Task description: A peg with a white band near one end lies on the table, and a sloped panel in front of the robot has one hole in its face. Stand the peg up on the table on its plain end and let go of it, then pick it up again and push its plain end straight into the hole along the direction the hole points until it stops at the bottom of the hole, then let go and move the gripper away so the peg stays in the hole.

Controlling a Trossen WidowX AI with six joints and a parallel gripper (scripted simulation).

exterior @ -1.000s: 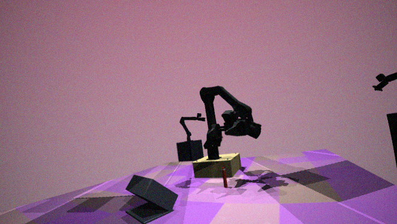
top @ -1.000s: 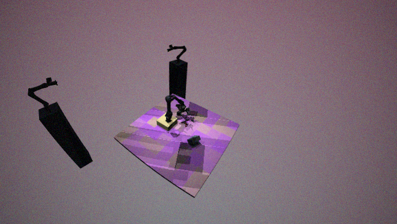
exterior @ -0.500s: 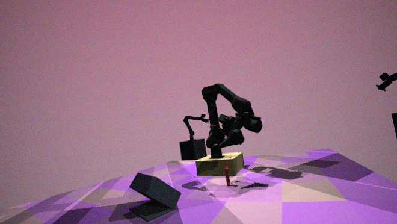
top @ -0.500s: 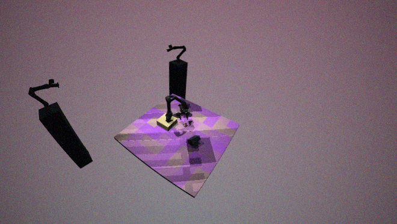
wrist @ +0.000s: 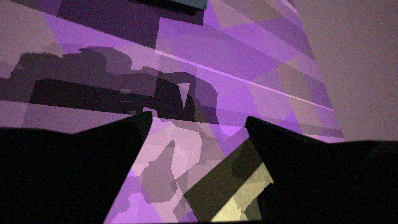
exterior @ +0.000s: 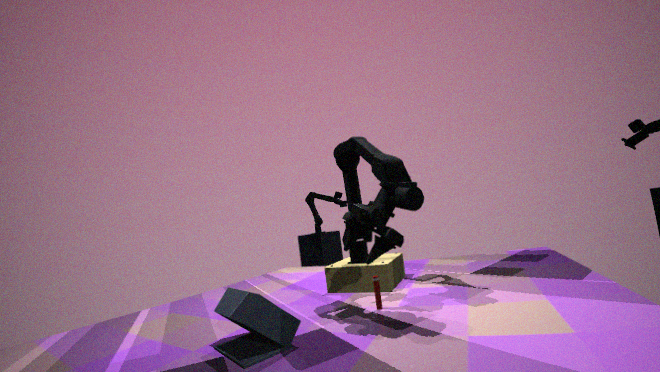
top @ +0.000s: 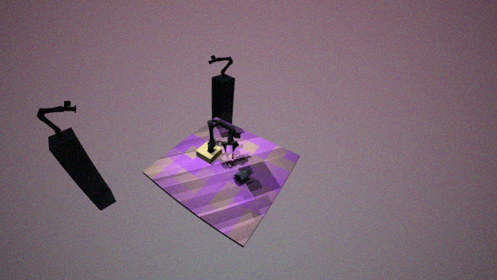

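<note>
Right now the red peg is 5 cm to the left of my gripper tip and 7 cm below it. The rest, counted from my gripper tip: dark sloped panel: 27 cm ahead, 7 cm to the right, 7 cm below.
</note>
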